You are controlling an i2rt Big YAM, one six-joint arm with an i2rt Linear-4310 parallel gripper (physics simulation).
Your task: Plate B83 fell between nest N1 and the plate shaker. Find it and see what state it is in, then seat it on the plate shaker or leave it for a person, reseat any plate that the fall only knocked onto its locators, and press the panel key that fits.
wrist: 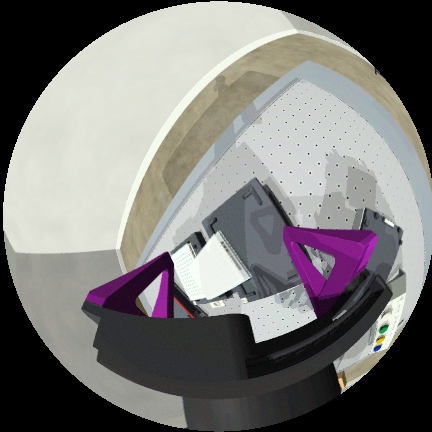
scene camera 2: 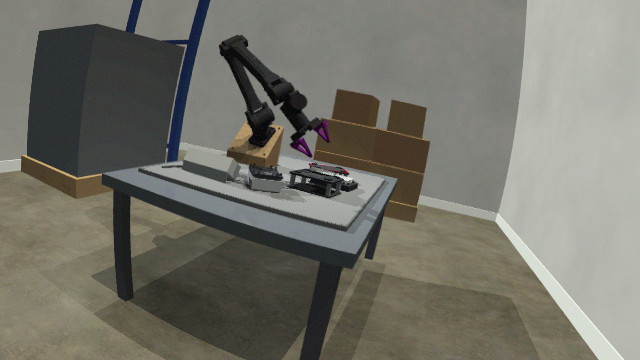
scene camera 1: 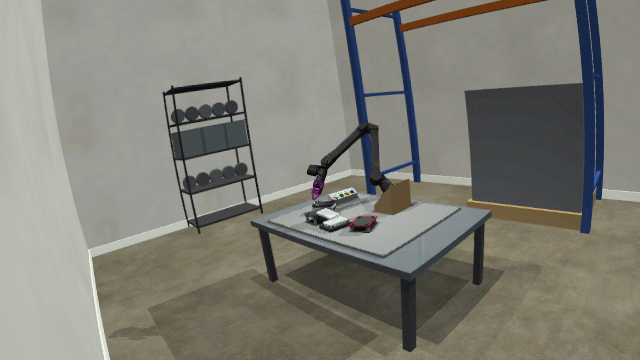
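Where they show: gripper, between the fingertips: (wrist: 227, 246) (scene camera 2: 320, 149) (scene camera 1: 314, 197); arm's base, origin of its link: (scene camera 2: 262, 136) (scene camera 1: 390, 191).
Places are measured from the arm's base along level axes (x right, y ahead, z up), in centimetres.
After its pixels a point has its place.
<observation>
My gripper (scene camera 1: 315, 198) {x 28.9, y 39.5, z 2.6 cm} (scene camera 2: 320, 149) {x 28.9, y 39.5, z 2.6 cm} (wrist: 227, 246) {x 28.9, y 39.5, z 2.6 cm} is open and empty, above a dark raised platform (scene camera 2: 315, 174) {x 25.5, y 38.1, z -6.9 cm} (wrist: 247, 227) {x 27.0, y 41.6, z -6.9 cm} on posts, with L-shaped corner locators. A white plate (scene camera 1: 327, 214) {x 15.5, y 40.2, z -6.3 cm} (wrist: 222, 267) {x 20.9, y 38.3, z -5.3 cm} lies at the platform's edge, partly over it; no label on it is readable. A second white plate (scene camera 1: 335, 222) {x 5.0, y 42.4, z -8.7 cm} (wrist: 185, 270) {x 7.6, y 41.6, z -8.7 cm} with wells sits beside it in a low dark holder. The apparent plate shaker (scene camera 1: 324, 204) {x 37.8, y 26.7, z -7.1 cm} (scene camera 2: 265, 172) {x 42.2, y 26.5, z -7.3 cm} (wrist: 382, 242) {x 43.7, y 27.7, z -7.1 cm}, dark-topped on a grey base, bears no white plate. The key panel (scene camera 1: 343, 195) {x 41.9, y 7.4, z -6.3 cm} (wrist: 384, 327) has coloured keys. Nest names are unreadable.
A red-edged dark stand (scene camera 1: 363, 222) {x -10.0, y 33.6, z -8.6 cm} (scene camera 2: 328, 168) {x 23.0, y 41.4, z -4.9 cm} is near the white plates. The perforated board (scene camera 1: 390, 245) {x -39.2, y 41.9, z -12.6 cm} (wrist: 300, 120) {x 46.4, y 51.9, z -12.6 cm} lies on the table (scene camera 1: 430, 255) {x -61.9, y 38.0, z -13.9 cm} (scene camera 2: 225, 227) {x 77.3, y 35.1, z -16.5 cm}. The arm's wooden base block (scene camera 1: 398, 198) {x -6.4, y -0.5, z -4.2 cm} (scene camera 2: 270, 155) {x 4.0, y 8.0, z -7.2 cm} stands behind the stations.
</observation>
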